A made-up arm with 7 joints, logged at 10 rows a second.
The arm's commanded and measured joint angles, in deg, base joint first. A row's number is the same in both.
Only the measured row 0 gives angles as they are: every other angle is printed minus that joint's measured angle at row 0.
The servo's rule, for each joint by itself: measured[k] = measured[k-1] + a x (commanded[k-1-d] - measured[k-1]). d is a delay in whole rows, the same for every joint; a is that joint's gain. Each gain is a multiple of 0.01, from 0.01 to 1. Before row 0 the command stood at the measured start. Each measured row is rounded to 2 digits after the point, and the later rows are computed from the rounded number. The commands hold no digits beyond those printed.
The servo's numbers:
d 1
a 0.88 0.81 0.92 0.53 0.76 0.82 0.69
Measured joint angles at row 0: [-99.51 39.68 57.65 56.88 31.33 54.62 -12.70]
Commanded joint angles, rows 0 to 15: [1.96 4.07 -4.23 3.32 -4.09 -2.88 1.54]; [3.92 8.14 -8.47 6.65 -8.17 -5.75 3.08]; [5.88 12.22 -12.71 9.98 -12.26 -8.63 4.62]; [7.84 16.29 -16.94 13.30 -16.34 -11.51 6.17]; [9.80 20.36 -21.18 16.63 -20.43 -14.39 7.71]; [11.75 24.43 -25.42 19.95 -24.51 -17.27 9.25]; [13.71 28.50 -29.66 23.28 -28.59 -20.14 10.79]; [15.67 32.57 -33.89 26.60 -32.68 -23.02 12.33]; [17.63 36.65 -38.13 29.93 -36.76 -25.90 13.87]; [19.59 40.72 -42.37 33.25 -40.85 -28.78 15.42]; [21.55 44.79 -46.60 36.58 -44.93 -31.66 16.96]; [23.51 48.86 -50.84 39.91 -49.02 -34.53 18.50]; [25.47 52.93 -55.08 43.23 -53.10 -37.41 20.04]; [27.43 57.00 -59.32 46.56 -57.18 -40.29 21.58]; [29.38 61.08 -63.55 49.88 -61.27 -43.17 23.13]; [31.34 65.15 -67.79 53.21 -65.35 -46.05 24.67]
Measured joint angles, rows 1 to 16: [0.00 0.00 0.00 0.00 0.00 0.00 0.00]; [1.72 3.30 -3.89 1.76 -3.11 -2.36 1.06]; [3.66 7.22 -8.10 4.35 -6.96 -5.14 2.45]; [5.61 11.27 -12.34 7.33 -10.99 -8.00 3.95]; [7.57 15.34 -16.57 10.49 -15.06 -10.88 5.48]; [9.53 19.41 -20.81 13.74 -19.14 -13.76 7.02]; [11.48 23.48 -25.05 17.03 -23.22 -16.64 8.56]; [13.44 27.55 -29.29 20.34 -27.30 -19.51 10.10]; [15.40 31.62 -33.52 23.66 -31.39 -22.39 11.64]; [17.36 35.69 -37.76 26.98 -35.47 -25.27 13.18]; [19.32 39.76 -42.00 30.30 -39.56 -28.15 14.73]; [21.28 43.83 -46.23 33.63 -43.64 -31.03 16.27]; [23.24 47.90 -50.47 36.96 -47.73 -33.90 17.81]; [25.20 51.97 -54.71 40.28 -51.81 -36.78 19.35]; [27.16 56.04 -58.95 43.61 -55.89 -39.66 20.89]; [29.11 60.12 -63.18 46.93 -59.98 -42.54 22.44]
